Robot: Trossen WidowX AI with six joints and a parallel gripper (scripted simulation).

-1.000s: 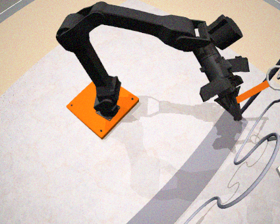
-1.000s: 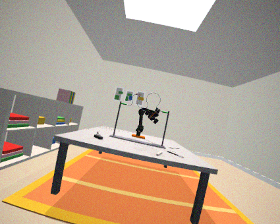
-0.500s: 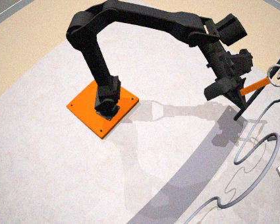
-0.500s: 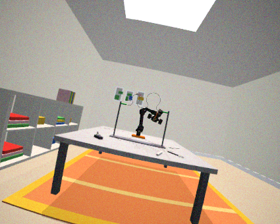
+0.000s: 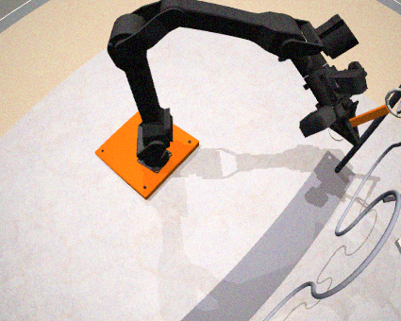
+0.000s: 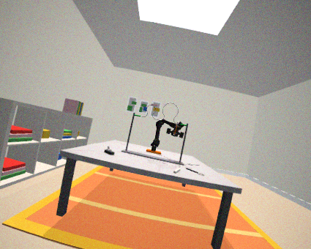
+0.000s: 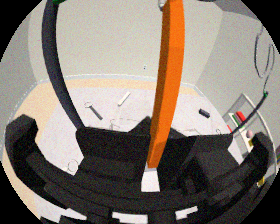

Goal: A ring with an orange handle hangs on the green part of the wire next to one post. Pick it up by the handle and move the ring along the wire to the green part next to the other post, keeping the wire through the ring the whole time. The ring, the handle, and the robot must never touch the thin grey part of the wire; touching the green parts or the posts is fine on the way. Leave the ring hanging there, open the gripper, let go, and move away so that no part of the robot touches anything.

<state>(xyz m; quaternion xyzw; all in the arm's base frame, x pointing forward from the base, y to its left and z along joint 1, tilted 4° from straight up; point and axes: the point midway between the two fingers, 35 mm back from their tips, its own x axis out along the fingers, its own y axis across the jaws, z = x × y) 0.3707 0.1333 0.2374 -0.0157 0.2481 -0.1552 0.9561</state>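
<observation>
Right now my gripper tip is 9 cm below the ring tool with orange handle and 1 cm to the right of it. From my gripper tip the other things lie so: ring tool: 27 cm to the left, 26 cm below, 2 cm behind; then white block: 36 cm ahead, 26 cm below, 2 cm to the right.
</observation>
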